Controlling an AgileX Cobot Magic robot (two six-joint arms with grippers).
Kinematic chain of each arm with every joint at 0, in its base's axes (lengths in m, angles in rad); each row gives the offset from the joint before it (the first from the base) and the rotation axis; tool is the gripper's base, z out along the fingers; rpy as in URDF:
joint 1: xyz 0 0 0.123 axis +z
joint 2: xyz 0 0 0 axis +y
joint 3: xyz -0.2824 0 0.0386 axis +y
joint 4: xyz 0.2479 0 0.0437 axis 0.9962 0 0.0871
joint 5: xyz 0 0 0 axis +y
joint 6: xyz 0.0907 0 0.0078 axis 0.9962 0 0.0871
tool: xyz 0 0 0 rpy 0 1.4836 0
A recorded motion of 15 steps. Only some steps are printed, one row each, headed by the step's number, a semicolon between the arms.
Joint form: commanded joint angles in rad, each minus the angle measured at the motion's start. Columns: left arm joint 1, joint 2, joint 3, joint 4, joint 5, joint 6; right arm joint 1, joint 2, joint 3, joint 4, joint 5, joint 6.
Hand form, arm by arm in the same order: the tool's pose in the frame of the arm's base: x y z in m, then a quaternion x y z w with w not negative. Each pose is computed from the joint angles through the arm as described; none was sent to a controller.
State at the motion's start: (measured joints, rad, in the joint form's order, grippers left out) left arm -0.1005 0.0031 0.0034 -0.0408 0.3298 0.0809; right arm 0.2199 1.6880 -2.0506 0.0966 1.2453 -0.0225
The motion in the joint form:
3: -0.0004 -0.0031 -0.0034 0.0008 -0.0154 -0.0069; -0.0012 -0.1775 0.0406 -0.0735 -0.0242 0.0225
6: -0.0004 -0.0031 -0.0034 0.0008 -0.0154 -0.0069; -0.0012 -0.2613 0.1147 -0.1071 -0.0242 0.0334
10: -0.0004 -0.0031 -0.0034 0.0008 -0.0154 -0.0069; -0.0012 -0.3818 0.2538 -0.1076 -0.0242 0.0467
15: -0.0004 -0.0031 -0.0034 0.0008 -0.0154 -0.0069; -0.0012 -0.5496 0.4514 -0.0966 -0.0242 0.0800
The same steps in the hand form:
3: 0.0538 -0.0066 0.1847 0.05735 0.78052 -0.02505 0.62199; 0.2841 0.0652 0.5103 -0.09874 0.88685 0.06065 0.44730
6: 0.0538 -0.0066 0.1847 0.05735 0.78052 -0.02505 0.62199; 0.2604 0.0570 0.5137 -0.09168 0.88544 0.04701 0.45319
10: 0.0538 -0.0066 0.1847 0.05735 0.78052 -0.02505 0.62199; 0.2289 0.0499 0.5063 -0.08622 0.89020 0.04877 0.44466
15: 0.0538 -0.0066 0.1847 0.05735 0.78052 -0.02505 0.62199; 0.1859 0.0413 0.4881 -0.07254 0.89802 0.05974 0.42980

